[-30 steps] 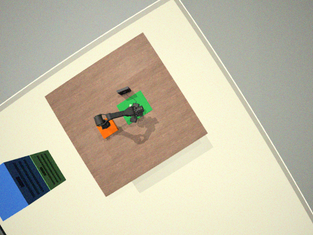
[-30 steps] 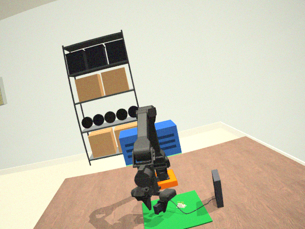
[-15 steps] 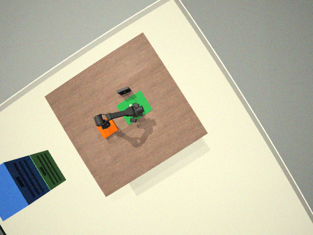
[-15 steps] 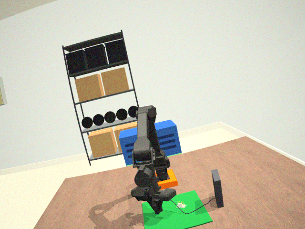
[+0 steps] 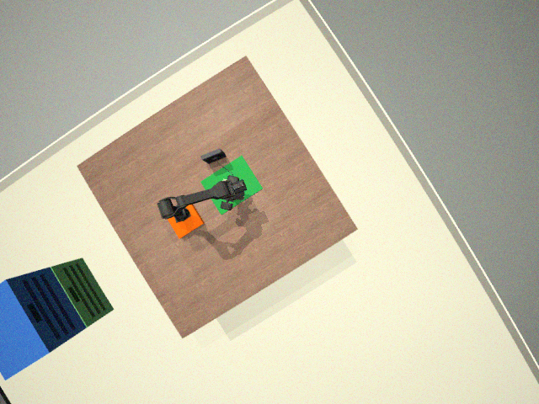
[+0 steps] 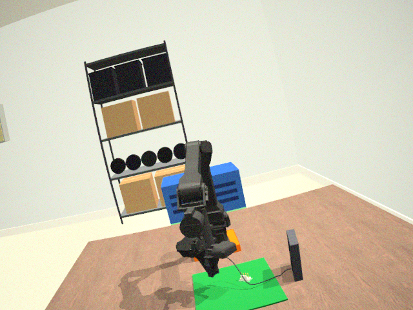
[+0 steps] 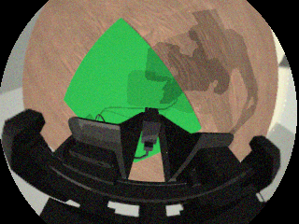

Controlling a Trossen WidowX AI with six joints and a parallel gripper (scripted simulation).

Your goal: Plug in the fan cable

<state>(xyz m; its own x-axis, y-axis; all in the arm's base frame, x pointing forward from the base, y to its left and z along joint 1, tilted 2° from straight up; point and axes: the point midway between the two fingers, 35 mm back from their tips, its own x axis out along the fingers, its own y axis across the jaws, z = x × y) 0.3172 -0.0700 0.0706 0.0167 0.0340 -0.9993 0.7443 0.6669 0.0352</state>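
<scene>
Right now my gripper tip is 1 cm past the fan header, 9 cm to the right of it and 6 cm above it. Also, from my gripper tip: green board: 2 cm ahead, 6 cm to the left, 7 cm below; fan plug: 1 cm behind, 1 cm to the left, 1 cm above; dark fan: 3 cm ahead, 23 cm to the left.
</scene>
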